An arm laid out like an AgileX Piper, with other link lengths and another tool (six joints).
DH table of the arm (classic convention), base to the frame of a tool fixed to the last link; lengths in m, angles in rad. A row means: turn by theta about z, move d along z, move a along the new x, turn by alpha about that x. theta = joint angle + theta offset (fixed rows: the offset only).
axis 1: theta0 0, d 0.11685, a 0, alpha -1.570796
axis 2: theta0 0.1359, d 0, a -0.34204, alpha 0
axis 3: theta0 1.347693, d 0, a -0.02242, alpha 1.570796
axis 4: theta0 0, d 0.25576, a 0, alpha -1.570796
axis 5: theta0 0, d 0, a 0, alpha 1.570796
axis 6: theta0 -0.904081, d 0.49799, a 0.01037, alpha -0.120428
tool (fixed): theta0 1.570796, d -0.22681, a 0, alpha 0
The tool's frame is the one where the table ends.
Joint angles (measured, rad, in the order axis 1, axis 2, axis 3, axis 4, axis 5, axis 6), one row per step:
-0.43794, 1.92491, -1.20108, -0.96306, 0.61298, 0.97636
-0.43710, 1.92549, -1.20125, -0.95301, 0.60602, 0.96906
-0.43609, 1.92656, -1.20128, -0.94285, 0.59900, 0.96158
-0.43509, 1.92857, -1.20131, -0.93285, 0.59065, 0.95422
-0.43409, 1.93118, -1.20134, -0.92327, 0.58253, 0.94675
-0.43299, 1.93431, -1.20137, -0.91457, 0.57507, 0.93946
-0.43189, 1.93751, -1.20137, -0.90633, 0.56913, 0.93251
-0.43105, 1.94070, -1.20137, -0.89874, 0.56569, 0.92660
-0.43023, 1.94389, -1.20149, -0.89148, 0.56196, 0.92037
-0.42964, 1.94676, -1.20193, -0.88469, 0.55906, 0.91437
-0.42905, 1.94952, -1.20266, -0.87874, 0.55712, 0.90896
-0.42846, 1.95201, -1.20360, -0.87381, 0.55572, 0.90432
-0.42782, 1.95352, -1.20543, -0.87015, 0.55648, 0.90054
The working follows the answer.
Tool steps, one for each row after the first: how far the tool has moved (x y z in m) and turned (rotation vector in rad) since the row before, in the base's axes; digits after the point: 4 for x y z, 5 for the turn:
0.0019, 0.0019, -0.0014, 0.00725, -0.00358, 0.00493
0.0019, 0.0020, -0.0017, 0.00748, -0.00306, 0.00520
0.0022, 0.0021, -0.0021, 0.00796, -0.00330, 0.00603
0.0022, 0.0020, -0.0023, 0.00774, -0.00247, 0.00618
0.0021, 0.0019, -0.0024, 0.00717, -0.00140, 0.00622
0.0017, 0.0018, -0.0024, 0.00663, -0.00027, 0.00524
0.0009, 0.0014, -0.0024, 0.00594, 0.00118, 0.00298
0.0010, 0.0014, -0.0023, 0.00559, 0.00110, 0.00357
0.0009, 0.0011, -0.0020, 0.00488, 0.00115, 0.00292
0.0007, 0.0009, -0.0017, 0.00408, 0.00144, 0.00238
0.0007, 0.0008, -0.0014, 0.00324, 0.00131, 0.00207
0.0005, 0.0004, -0.0005, 0.00142, 0.00122, 0.00092

Tool pose at each row, in the base's axes (x y z in m, rotation vector in rad; rounded; the steps above come from the unrounded poses):
0.3972, -0.3541, 0.0969, 1.62139, 2.02256, -0.40884
0.3991, -0.3522, 0.0955, 1.62001, 2.02725, -0.39698
0.4010, -0.3502, 0.0939, 1.61852, 2.03261, -0.38525
0.4032, -0.3482, 0.0918, 1.61634, 2.03860, -0.37254
0.4054, -0.3462, 0.0895, 1.61395, 2.04517, -0.36069
0.4075, -0.3442, 0.0871, 1.61128, 2.05224, -0.35031
0.4092, -0.3425, 0.0847, 1.60947, 2.05913, -0.34176
0.4101, -0.3410, 0.0823, 1.60990, 2.06508, -0.33593
0.4111, -0.3396, 0.0800, 1.60945, 2.07124, -0.33015
0.4120, -0.3385, 0.0781, 1.60928, 2.07660, -0.32532
0.4127, -0.3376, 0.0764, 1.60927, 2.08139, -0.32172
0.4134, -0.3368, 0.0750, 1.60909, 2.08545, -0.31893
0.4139, -0.3364, 0.0744, 1.60910, 2.08772, -0.31827

